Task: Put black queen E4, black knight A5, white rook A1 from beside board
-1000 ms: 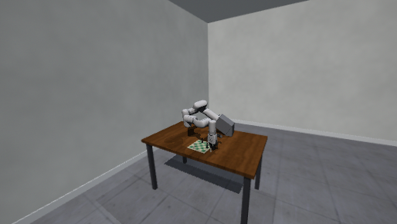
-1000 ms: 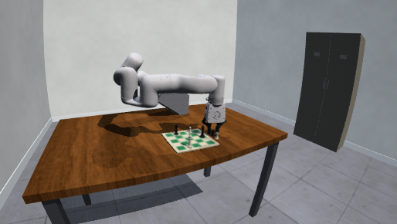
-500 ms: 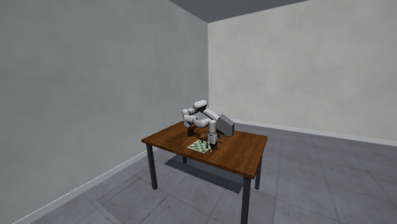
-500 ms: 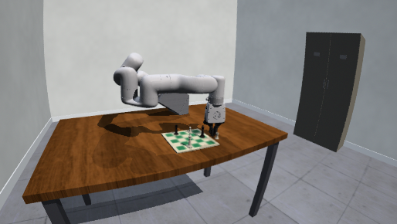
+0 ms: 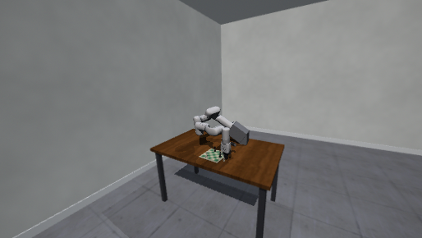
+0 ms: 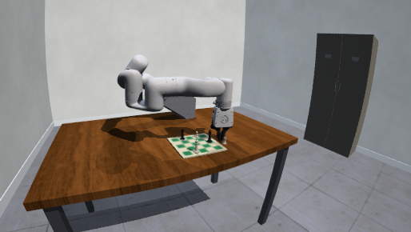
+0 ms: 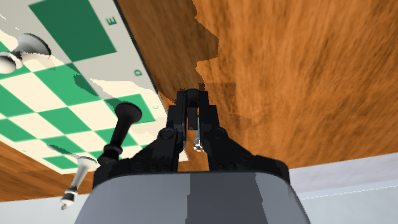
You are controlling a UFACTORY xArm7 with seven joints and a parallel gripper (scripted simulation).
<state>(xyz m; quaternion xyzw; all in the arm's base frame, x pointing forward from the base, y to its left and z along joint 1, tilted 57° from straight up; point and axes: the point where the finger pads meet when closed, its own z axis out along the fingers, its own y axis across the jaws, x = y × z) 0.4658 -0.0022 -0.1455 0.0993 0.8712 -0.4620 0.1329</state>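
Now: the white rook 4 cm ahead of my hand and 1 cm below it. Round my hand: cream board 14 cm to the right, 3 cm below, 1 cm behind; black knight 1 cm below; black queen 6 cm to the right, 1 cm behind, 1 cm above.
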